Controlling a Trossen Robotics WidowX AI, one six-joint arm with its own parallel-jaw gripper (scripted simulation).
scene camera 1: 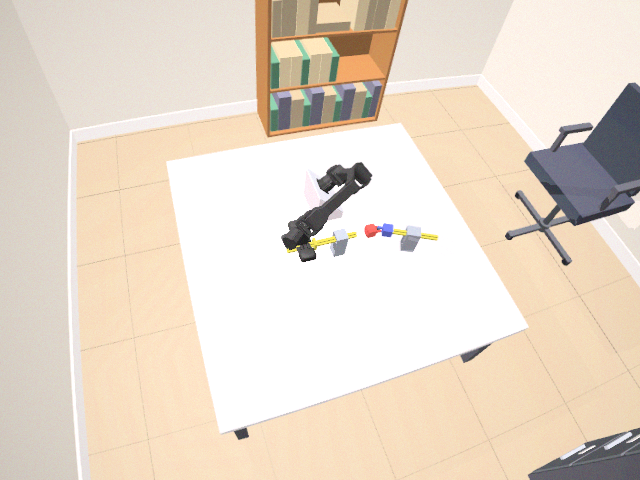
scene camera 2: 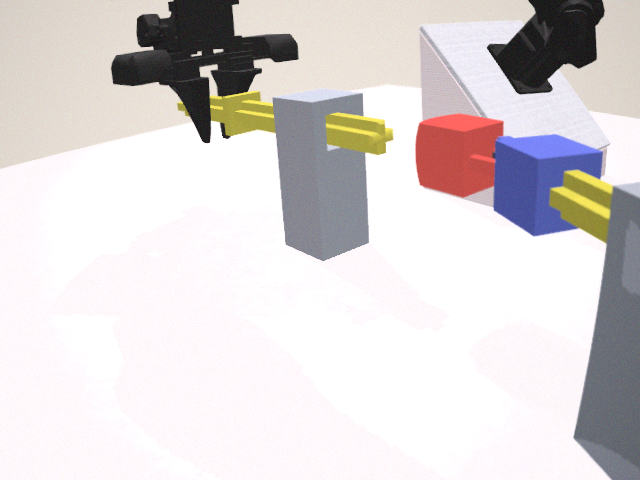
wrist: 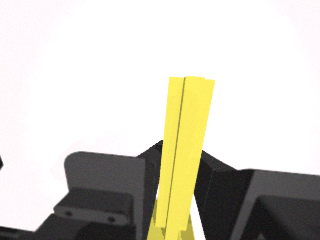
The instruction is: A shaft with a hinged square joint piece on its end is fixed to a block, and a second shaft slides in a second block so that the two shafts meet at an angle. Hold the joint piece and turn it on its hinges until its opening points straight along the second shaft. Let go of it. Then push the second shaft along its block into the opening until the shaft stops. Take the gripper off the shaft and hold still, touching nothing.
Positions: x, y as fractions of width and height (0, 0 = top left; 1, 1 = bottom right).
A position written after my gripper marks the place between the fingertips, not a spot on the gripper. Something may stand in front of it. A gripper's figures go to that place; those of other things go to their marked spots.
Labels:
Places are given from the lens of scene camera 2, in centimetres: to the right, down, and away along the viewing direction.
my gripper (scene camera 2: 0.34, 0.29): -11, -10, 60
yellow shaft (scene camera 2: 0.38, 0.24): -7, -11, 52

